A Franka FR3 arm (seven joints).
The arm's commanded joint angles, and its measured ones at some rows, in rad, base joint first. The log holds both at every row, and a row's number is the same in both.
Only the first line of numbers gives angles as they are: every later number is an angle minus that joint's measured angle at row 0.
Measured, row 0:
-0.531 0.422 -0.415 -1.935 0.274 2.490 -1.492
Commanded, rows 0 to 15:
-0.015 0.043 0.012 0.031 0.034 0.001 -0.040
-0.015 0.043 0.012 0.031 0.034 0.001 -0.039
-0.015 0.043 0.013 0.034 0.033 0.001 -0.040
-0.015 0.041 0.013 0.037 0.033 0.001 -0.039
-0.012 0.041 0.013 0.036 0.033 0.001 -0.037
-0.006 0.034 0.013 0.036 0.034 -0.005 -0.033
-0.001 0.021 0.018 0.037 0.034 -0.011 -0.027
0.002 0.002 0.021 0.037 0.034 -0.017 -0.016
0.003 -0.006 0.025 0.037 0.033 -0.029 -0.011
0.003 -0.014 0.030 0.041 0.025 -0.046 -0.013
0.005 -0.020 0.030 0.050 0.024 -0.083 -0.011
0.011 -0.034 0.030 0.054 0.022 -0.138 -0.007
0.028 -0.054 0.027 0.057 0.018 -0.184 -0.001
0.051 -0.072 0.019 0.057 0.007 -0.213 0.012
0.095 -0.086 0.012 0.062 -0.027 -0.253 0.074
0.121 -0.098 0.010 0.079 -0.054 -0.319 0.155
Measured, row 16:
0.041 -0.047 0.026 0.066 0.004 -0.191 0.010
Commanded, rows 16 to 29:
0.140 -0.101 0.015 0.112 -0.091 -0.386 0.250
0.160 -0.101 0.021 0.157 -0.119 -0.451 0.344
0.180 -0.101 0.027 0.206 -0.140 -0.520 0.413
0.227 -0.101 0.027 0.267 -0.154 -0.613 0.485
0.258 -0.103 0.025 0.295 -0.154 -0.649 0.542
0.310 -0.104 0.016 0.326 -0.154 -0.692 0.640
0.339 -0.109 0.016 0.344 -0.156 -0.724 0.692
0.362 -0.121 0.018 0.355 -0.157 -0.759 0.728
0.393 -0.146 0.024 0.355 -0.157 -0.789 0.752
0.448 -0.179 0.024 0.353 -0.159 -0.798 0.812
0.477 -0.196 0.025 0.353 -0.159 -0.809 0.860
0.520 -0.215 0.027 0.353 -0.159 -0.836 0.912
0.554 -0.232 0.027 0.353 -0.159 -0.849 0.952
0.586 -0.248 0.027 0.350 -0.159 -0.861 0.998
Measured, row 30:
0.500 -0.186 0.032 0.362 -0.141 -0.808 0.877
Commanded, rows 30 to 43:
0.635 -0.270 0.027 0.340 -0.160 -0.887 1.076
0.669 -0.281 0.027 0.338 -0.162 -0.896 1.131
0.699 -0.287 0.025 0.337 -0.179 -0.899 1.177
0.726 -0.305 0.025 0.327 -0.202 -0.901 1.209
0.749 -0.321 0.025 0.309 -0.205 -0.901 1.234
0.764 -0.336 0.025 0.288 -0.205 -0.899 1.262
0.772 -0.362 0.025 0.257 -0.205 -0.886 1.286
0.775 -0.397 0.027 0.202 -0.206 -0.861 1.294
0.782 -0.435 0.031 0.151 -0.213 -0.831 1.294
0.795 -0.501 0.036 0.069 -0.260 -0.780 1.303
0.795 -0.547 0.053 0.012 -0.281 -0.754 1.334
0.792 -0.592 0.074 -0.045 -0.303 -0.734 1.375
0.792 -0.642 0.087 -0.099 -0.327 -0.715 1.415
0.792 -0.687 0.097 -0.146 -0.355 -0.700 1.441
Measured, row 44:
0.775 -0.484 0.059 0.081 -0.274 -0.792 1.335
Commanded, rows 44 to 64:
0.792 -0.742 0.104 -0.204 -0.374 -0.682 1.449
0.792 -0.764 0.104 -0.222 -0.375 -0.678 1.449
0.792 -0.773 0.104 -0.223 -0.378 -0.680 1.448
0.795 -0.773 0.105 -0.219 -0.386 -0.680 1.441
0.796 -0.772 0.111 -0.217 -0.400 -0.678 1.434
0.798 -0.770 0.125 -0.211 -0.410 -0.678 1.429
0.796 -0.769 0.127 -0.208 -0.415 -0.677 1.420
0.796 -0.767 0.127 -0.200 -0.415 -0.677 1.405
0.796 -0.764 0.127 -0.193 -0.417 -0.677 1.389
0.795 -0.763 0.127 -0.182 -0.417 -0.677 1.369
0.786 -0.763 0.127 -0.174 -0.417 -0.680 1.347
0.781 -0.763 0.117 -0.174 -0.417 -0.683 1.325
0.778 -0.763 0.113 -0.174 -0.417 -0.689 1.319
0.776 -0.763 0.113 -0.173 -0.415 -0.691 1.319
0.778 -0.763 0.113 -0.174 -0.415 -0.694 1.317
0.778 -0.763 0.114 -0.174 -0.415 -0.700 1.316
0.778 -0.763 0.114 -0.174 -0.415 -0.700 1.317
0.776 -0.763 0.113 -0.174 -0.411 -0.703 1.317
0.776 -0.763 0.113 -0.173 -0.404 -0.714 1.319
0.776 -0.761 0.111 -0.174 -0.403 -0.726 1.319
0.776 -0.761 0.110 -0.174 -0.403 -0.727 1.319
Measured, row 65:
0.783 -0.751 0.109 -0.173 -0.403 -0.701 1.331
